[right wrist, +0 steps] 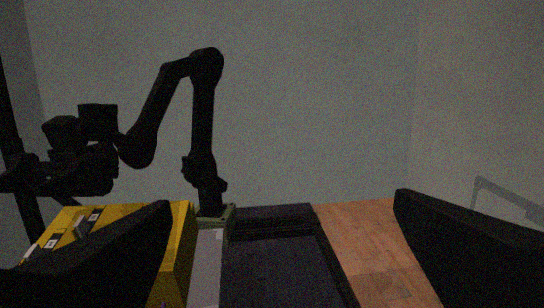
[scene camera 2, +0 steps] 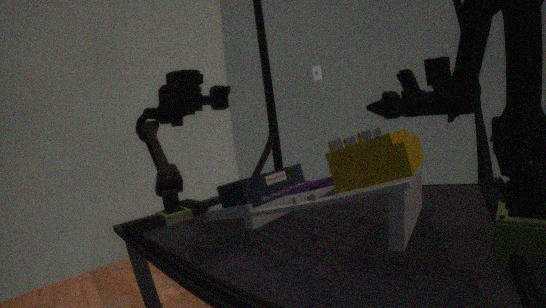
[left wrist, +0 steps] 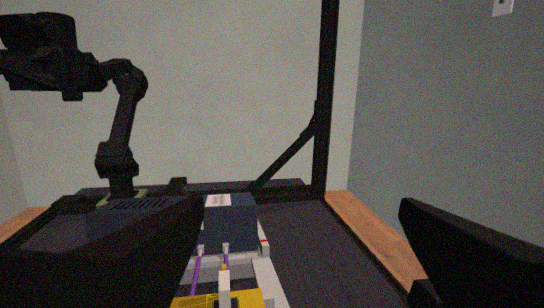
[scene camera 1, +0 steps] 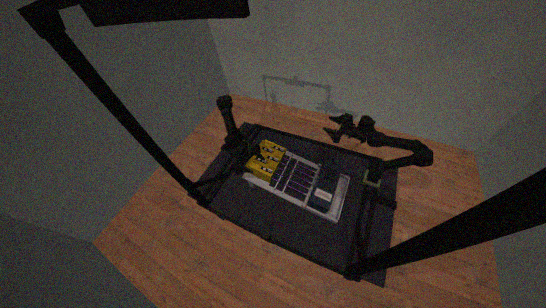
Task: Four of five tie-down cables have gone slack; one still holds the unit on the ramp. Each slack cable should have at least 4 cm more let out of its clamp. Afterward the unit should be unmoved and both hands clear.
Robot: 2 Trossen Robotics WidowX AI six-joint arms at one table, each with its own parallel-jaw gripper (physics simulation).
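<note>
The dark blue unit [scene camera 1: 318, 202] [scene camera 2: 235, 194] [left wrist: 230, 227] rests on the white ramp [scene camera 1: 272, 188] [scene camera 2: 404, 215] [left wrist: 270, 282] [right wrist: 205, 265], below a stepped yellow clamp block [scene camera 1: 260, 172] [scene camera 2: 370, 165] [right wrist: 180, 235]. Purple cables [scene camera 2: 305, 186] [left wrist: 196, 275] run between block and unit; which are slack I cannot tell. A pale clamp lever [left wrist: 224, 287] stands upright in the left wrist view. My left gripper [scene camera 2: 371, 107] [left wrist: 301, 206] is open and empty, above the block in scene camera 2. My right gripper [scene camera 1: 327, 125] [right wrist: 284, 206] is open and empty, raised away from the unit.
The ramp stands on a dark table [scene camera 1: 290, 240] [scene camera 2: 320, 260] [left wrist: 320, 240] [right wrist: 280, 270]. Black frame posts [scene camera 1: 120, 112] [scene camera 2: 267, 75] [left wrist: 326, 90] rise at the table's edges. A red mark [left wrist: 263, 241] shows on the ramp's side rail beside the unit.
</note>
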